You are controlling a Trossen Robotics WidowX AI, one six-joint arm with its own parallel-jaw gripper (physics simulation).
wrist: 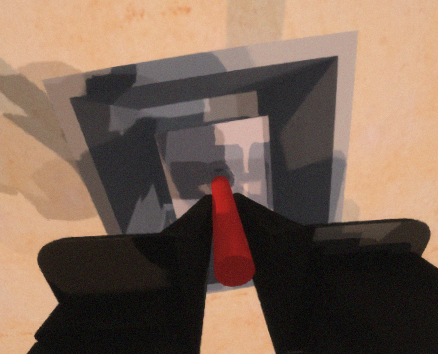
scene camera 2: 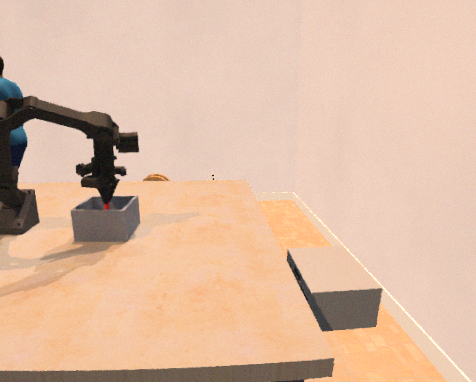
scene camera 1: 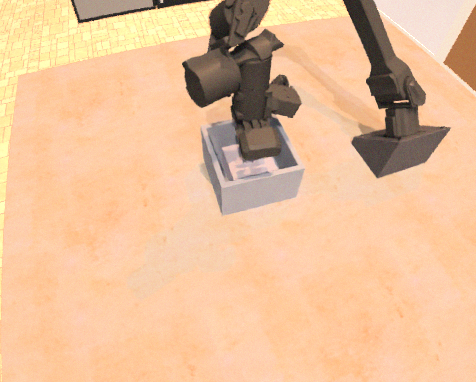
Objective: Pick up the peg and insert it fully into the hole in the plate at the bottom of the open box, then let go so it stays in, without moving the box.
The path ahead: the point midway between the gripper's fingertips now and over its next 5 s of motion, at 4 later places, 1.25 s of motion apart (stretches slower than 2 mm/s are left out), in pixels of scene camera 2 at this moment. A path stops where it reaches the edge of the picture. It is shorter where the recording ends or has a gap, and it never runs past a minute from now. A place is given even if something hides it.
My gripper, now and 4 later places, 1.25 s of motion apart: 107,203; 108,209; 109,213; 109,188; 77,164
